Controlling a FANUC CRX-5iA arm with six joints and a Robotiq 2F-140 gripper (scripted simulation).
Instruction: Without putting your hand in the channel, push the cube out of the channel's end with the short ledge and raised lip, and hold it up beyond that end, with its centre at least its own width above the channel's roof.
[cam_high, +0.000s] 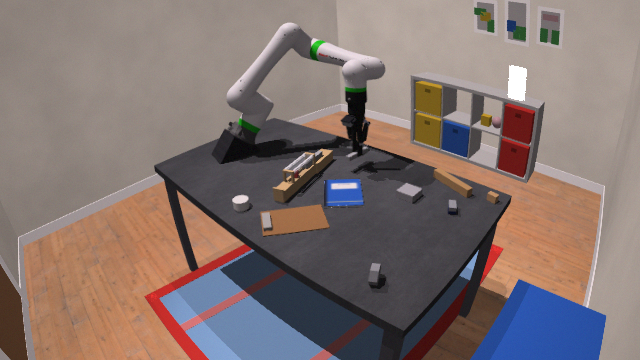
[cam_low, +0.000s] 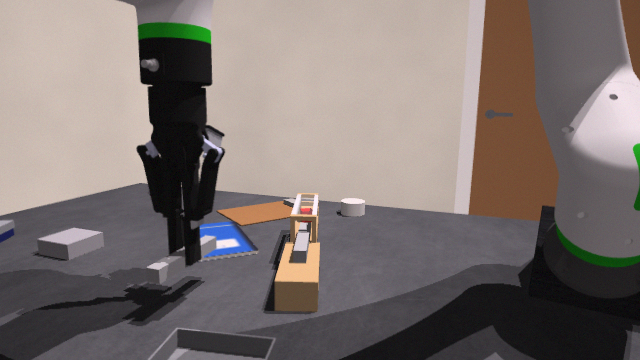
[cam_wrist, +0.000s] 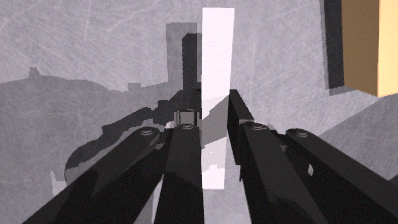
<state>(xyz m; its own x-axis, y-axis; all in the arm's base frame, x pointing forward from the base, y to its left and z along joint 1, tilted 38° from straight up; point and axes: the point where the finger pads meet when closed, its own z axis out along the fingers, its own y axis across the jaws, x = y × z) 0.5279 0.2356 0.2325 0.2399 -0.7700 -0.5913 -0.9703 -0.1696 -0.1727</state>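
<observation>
Right now the wooden channel is 27 cm to the right of my hand, 4 cm behind it and 3 cm below it. From my hand the other things lie so: red cube: 31 cm to the right, 3 cm below, 1 cm behind; tray: 16 cm behind, 11 cm to the left, 8 cm below; pale grey stick: 3 cm below.
</observation>
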